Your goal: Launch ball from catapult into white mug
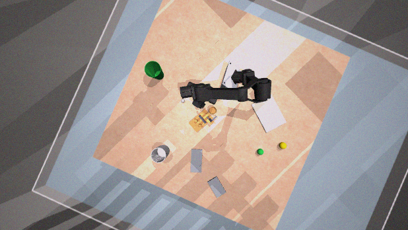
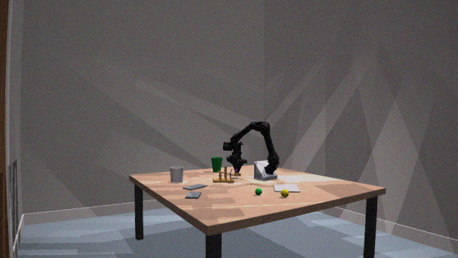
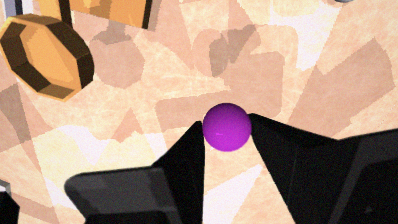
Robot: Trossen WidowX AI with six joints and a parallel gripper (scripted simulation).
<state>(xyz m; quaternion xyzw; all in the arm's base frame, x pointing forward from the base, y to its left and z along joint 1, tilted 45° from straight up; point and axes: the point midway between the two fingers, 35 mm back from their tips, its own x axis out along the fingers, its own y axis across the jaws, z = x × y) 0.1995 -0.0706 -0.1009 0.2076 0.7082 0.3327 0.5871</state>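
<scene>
The orange catapult lies 11 cm ahead of my gripper tip, 10 cm to the left of it and 1 cm above it. From my gripper tip the other things lie so: purple ball (1 cm above); green cup (2 cm ahead, 32 cm to the right, 2 cm below); small grey ball (9 cm ahead, 10 cm to the right, 3 cm below).
</scene>
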